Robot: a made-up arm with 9 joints.
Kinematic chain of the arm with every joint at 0, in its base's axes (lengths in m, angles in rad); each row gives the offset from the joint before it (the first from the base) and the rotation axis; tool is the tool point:
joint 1: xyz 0 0 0.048 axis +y
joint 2: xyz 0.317 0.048 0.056 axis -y
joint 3: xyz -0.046 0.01 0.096 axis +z
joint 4: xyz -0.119 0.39 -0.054 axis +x
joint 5: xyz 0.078 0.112 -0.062 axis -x
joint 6: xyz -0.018 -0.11 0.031 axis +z
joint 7: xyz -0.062 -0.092 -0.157 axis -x
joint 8: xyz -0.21 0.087 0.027 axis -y
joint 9: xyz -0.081 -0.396 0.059 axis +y
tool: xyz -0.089 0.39 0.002
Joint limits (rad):
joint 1: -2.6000..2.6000
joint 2: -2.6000..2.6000
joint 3: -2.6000..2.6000
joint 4: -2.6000..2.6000
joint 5: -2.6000..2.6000
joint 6: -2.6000..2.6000
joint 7: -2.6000..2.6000
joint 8: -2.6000..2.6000
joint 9: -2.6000..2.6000
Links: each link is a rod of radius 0.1 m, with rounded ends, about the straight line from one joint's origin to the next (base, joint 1, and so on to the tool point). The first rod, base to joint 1, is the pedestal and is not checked.
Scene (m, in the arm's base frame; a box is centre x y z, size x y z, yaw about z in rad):
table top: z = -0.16
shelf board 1: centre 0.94 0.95 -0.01 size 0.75 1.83 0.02 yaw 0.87
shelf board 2: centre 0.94 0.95 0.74 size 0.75 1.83 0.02 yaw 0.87
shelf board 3: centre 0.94 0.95 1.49 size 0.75 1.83 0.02 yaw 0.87
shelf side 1: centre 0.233 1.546 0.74 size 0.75 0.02 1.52 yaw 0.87
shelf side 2: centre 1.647 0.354 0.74 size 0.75 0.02 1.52 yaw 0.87
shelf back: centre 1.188 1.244 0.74 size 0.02 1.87 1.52 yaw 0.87
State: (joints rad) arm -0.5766 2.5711 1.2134 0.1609 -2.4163 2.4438 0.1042 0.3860 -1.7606
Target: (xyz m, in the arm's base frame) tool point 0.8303 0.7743 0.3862
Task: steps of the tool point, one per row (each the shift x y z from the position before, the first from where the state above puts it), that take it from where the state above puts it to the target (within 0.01 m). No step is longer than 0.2 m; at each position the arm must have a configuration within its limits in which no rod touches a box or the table.
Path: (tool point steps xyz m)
1: -0.0800 0.1226 0.0448
2: -0.1022 0.1102 0.0379

